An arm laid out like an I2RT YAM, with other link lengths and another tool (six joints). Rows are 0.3 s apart.
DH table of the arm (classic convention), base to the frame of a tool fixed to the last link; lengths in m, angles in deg. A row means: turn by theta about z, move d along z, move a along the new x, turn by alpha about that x. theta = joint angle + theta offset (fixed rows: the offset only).
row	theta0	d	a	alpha
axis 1	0	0.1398	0.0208	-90
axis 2	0	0	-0.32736	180
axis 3	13.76	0	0.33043	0
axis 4	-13.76	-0.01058	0.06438	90
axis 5	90	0.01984	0	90
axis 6	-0.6	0.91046	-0.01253	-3.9
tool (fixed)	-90	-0.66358	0	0
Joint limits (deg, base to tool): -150..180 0..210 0..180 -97..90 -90..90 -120..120
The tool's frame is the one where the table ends.
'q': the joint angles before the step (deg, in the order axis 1, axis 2, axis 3, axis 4, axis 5, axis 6). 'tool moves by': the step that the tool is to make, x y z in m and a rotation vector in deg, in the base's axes. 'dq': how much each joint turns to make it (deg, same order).
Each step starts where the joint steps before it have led.
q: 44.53 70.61 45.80 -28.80 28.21 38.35
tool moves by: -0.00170 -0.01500 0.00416 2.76 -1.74 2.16
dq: -4.30 -5.99 -4.70 4.03 -4.75 -4.97
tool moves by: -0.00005 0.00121 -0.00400 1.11 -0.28 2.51
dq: -2.19 -1.58 -2.08 2.60 -3.69 -3.21
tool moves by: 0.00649 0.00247 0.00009 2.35 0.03 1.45
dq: -2.84 -0.15 -0.58 2.36 -4.37 -1.79
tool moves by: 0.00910 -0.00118 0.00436 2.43 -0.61 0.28
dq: -2.71 0.00 -0.26 2.33 -3.33 -0.85
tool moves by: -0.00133 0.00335 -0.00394 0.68 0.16 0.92
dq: -0.33 -0.06 -0.79 1.03 -1.37 -0.35
